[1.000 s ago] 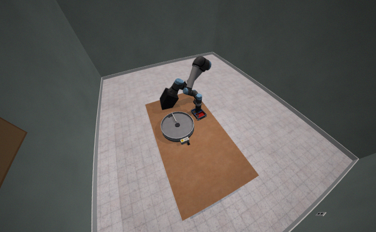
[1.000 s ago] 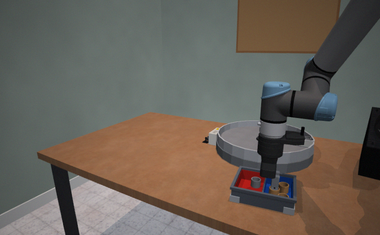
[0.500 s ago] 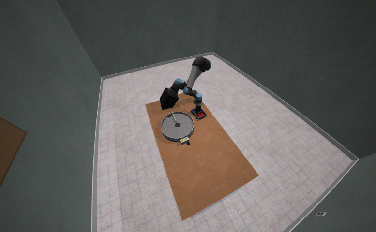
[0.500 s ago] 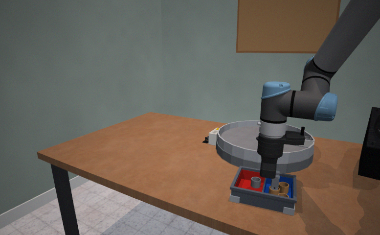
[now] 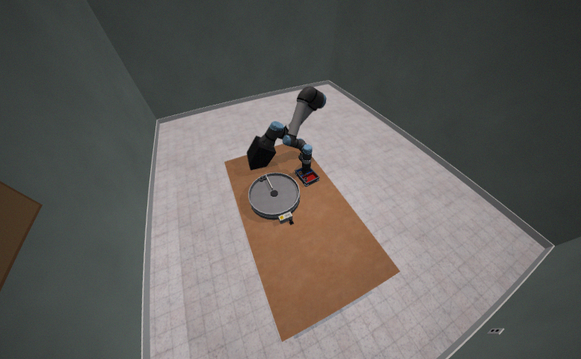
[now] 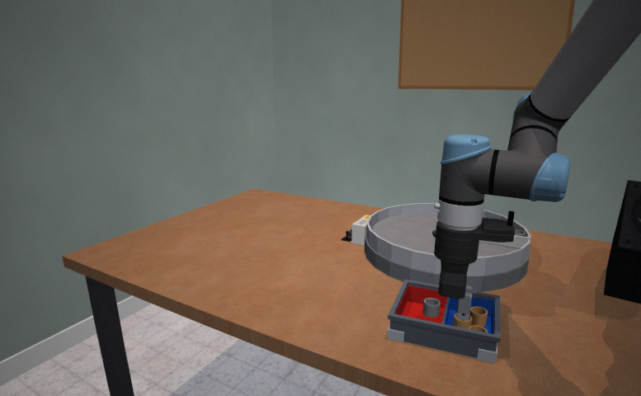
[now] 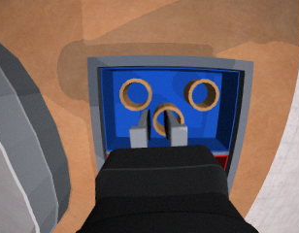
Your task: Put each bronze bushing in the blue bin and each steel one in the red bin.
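The bin lies 3 cm ahead of my hand, 2 cm to the left of it and 1 cm below it. The rest, counted from my hand: grey turntable (16 cm ahead, 32 cm to the right, 2 cm above).
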